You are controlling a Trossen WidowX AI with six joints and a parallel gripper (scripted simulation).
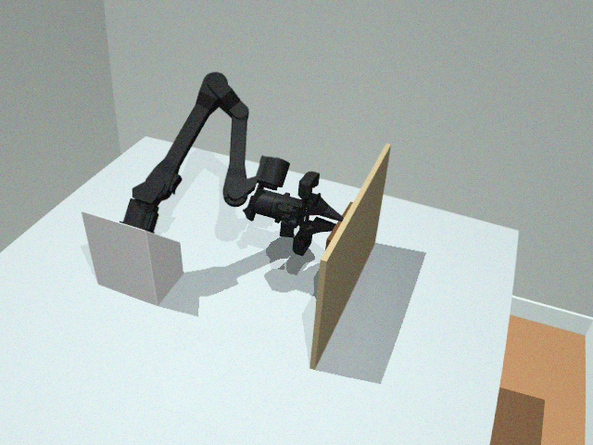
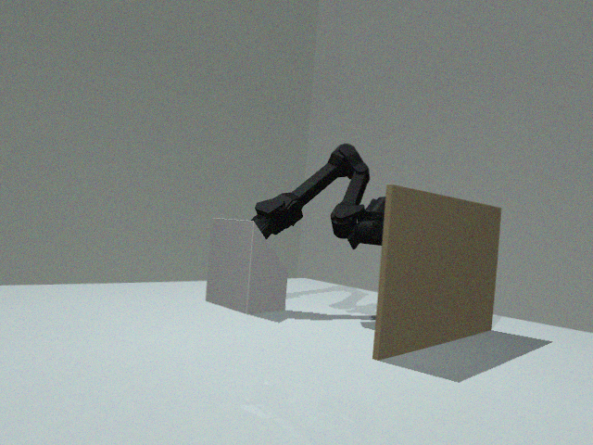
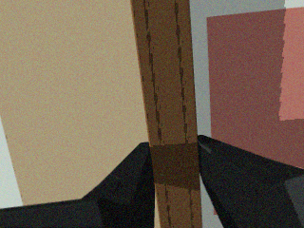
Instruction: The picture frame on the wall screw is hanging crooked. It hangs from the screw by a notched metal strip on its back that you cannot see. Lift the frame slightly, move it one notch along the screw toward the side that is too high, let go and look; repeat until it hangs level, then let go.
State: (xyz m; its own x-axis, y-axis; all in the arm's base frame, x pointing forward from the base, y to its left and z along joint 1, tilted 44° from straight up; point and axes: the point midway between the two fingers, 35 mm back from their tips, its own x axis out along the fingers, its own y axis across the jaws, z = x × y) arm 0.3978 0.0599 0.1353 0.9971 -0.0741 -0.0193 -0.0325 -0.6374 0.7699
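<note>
Now: the picture frame 5 cm below my gripper tip, 1 cm to the right of it and 1 cm ahead of it. Round my gripper tip: tan wall board 6 cm below, 2 cm ahead, 1 cm to the left.
</note>
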